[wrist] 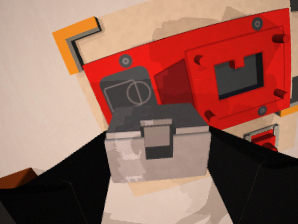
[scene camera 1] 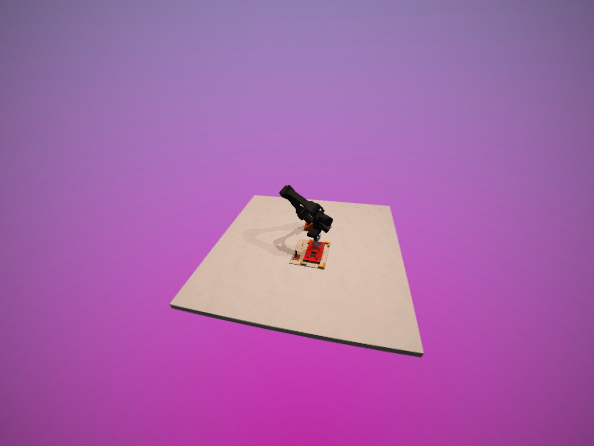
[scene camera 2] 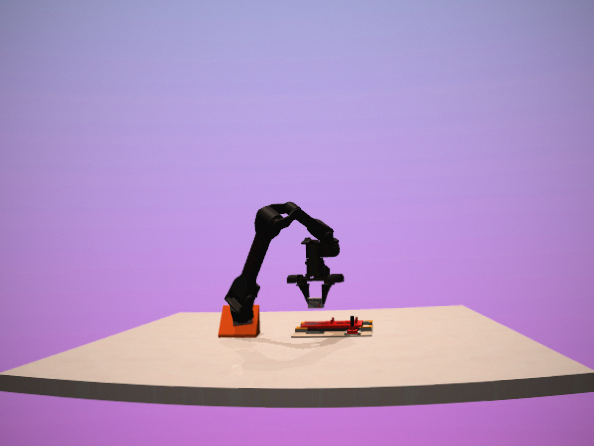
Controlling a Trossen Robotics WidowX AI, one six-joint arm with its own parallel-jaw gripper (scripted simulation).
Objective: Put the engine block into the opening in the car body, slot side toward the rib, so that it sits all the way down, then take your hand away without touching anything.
The gripper carries a grey engine block.
